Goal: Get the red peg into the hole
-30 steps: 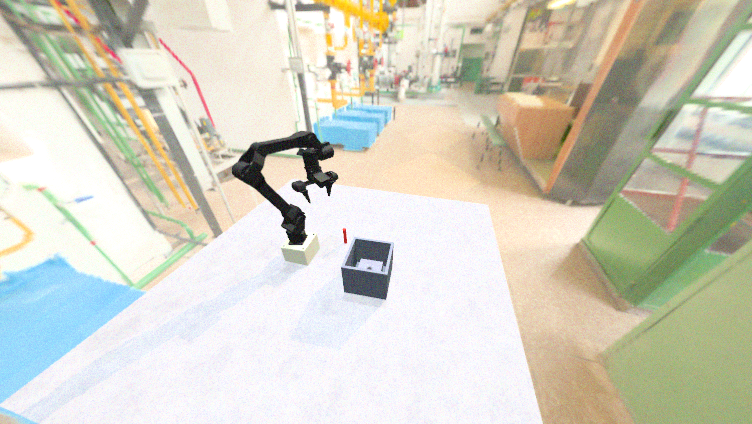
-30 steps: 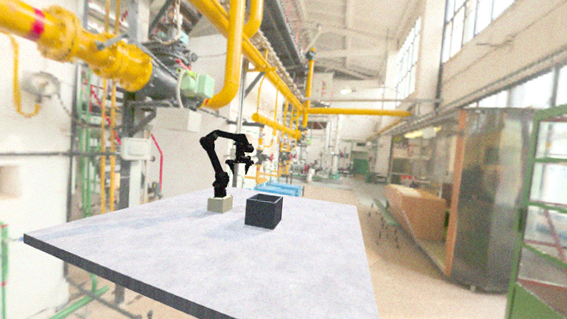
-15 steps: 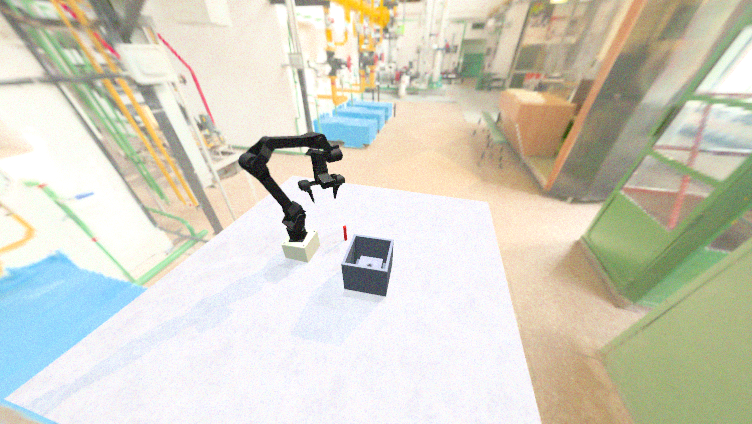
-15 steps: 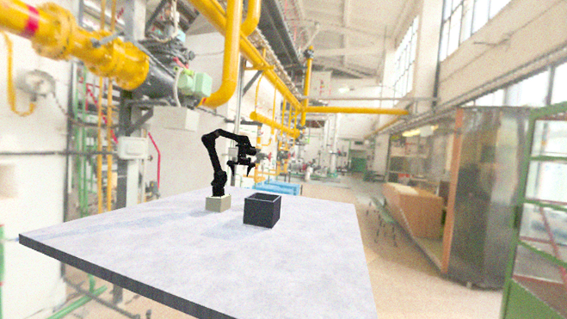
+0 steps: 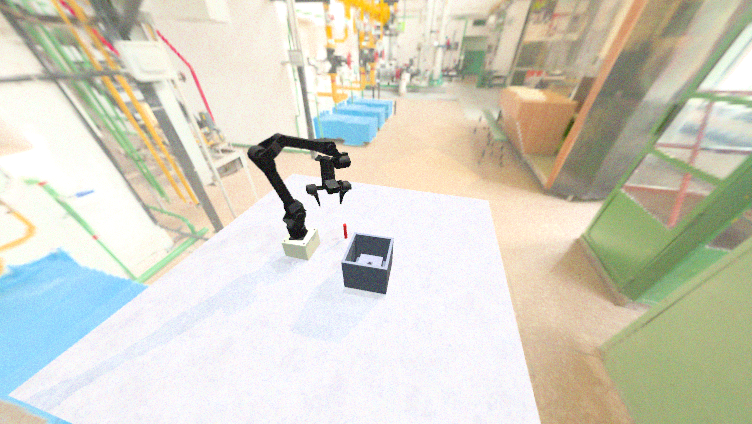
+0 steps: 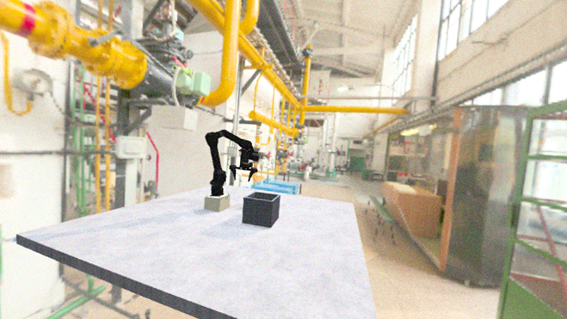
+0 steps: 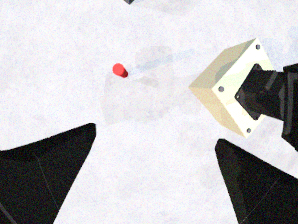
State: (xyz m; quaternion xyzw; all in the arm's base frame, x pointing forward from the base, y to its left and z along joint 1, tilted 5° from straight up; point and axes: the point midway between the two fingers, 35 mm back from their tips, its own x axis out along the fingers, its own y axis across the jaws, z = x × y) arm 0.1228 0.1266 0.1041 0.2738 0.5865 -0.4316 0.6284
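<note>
Right now my gripper tip is 120 mm above the red peg, 60 mm short of it and 20 mm to the left of it. Also, from my gripper tip: plate: 220 mm to the right, 200 mm ahead, 120 mm below.
</note>
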